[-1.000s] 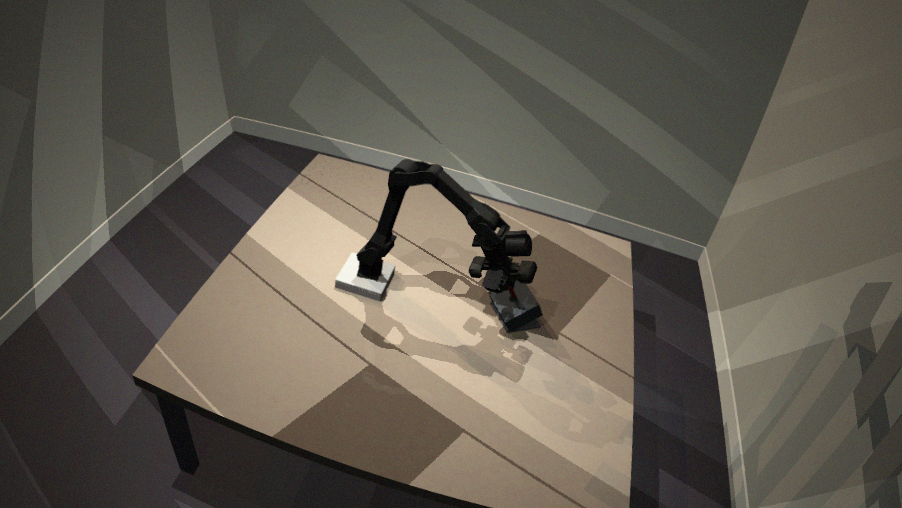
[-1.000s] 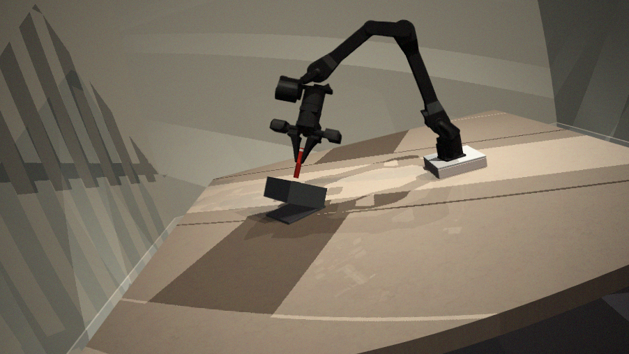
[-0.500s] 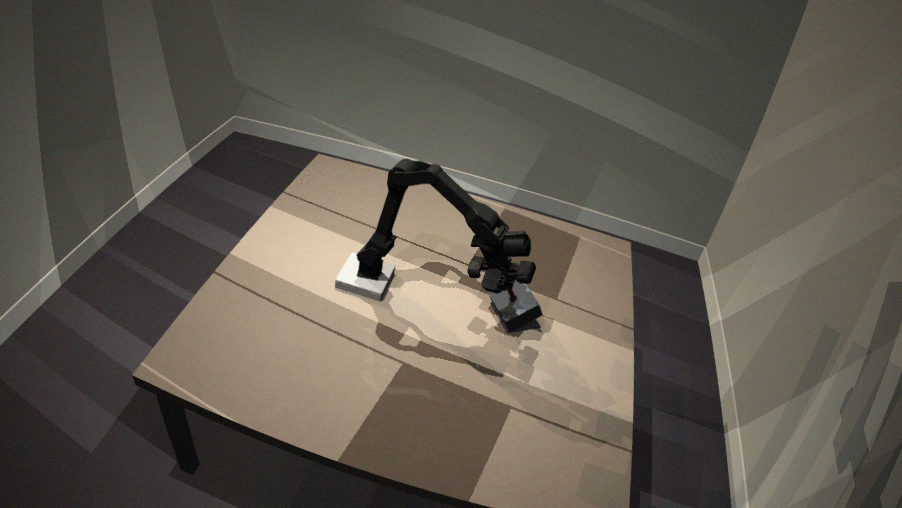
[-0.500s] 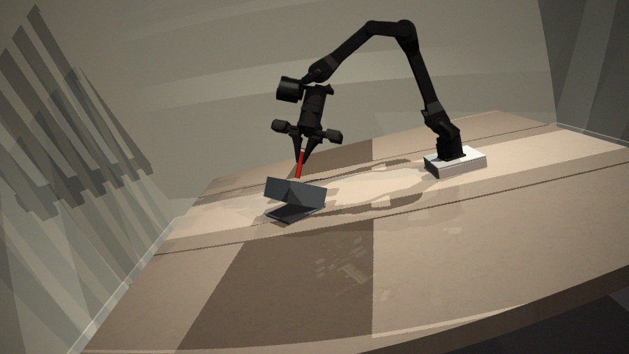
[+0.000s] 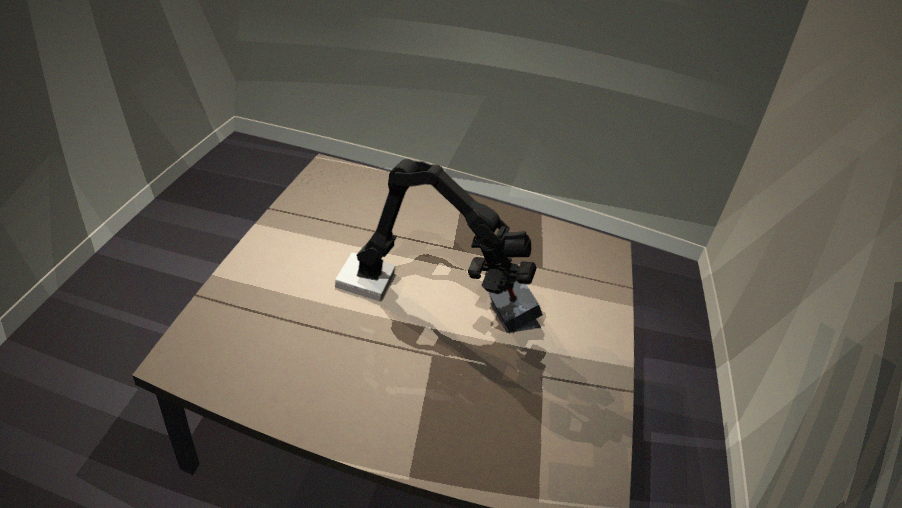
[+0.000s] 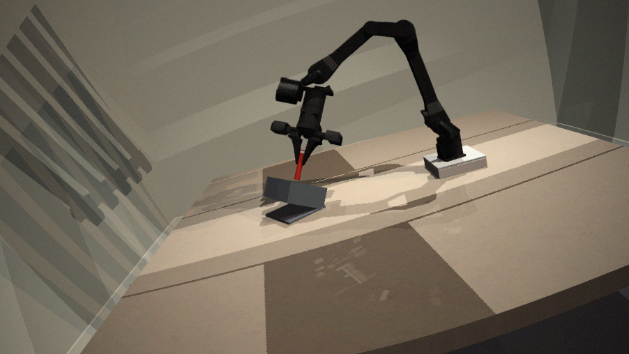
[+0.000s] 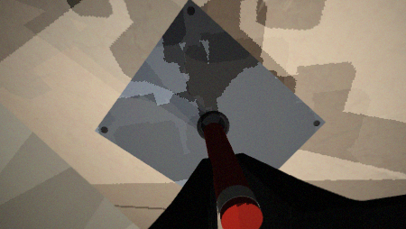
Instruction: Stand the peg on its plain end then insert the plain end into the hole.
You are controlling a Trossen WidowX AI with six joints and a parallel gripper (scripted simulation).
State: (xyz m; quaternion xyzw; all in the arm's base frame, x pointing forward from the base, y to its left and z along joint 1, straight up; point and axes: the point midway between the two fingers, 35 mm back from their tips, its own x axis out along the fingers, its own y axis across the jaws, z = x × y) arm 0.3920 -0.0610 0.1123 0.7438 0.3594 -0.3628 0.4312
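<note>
The sloped panel is 3 cm ahead of my gripper tip, 1 cm to the left of it and 6 cm below it. From my gripper tip the other things lie so: red peg: 1 cm behind, 1 cm to the right, 1 cm above; dark flat foot: 5 cm ahead, 2 cm to the left, 11 cm below.
</note>
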